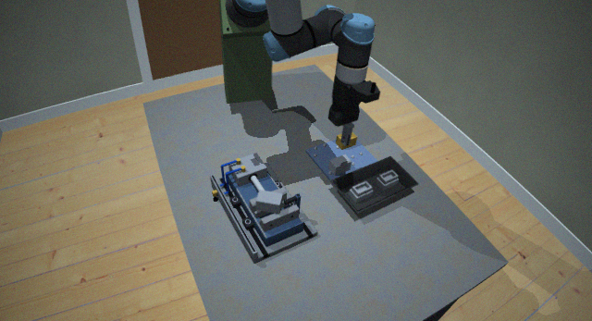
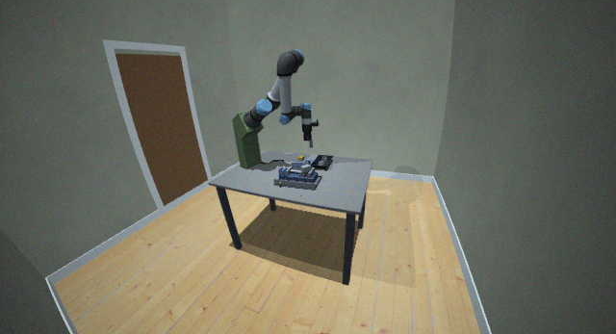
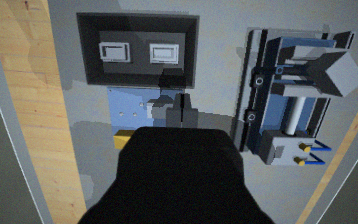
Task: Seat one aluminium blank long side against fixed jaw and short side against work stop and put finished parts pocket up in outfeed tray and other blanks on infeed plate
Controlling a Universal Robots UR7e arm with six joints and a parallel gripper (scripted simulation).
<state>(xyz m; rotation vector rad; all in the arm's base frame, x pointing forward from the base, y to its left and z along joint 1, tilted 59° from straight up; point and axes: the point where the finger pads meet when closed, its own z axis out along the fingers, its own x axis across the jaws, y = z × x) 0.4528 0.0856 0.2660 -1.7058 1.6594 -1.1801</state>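
The vise is 7 cm behind my hand, 23 cm to the right of it and 16 cm below it. The rest, counted from my hand: brass blank 12 cm behind, 16 cm to the left, 17 cm below.
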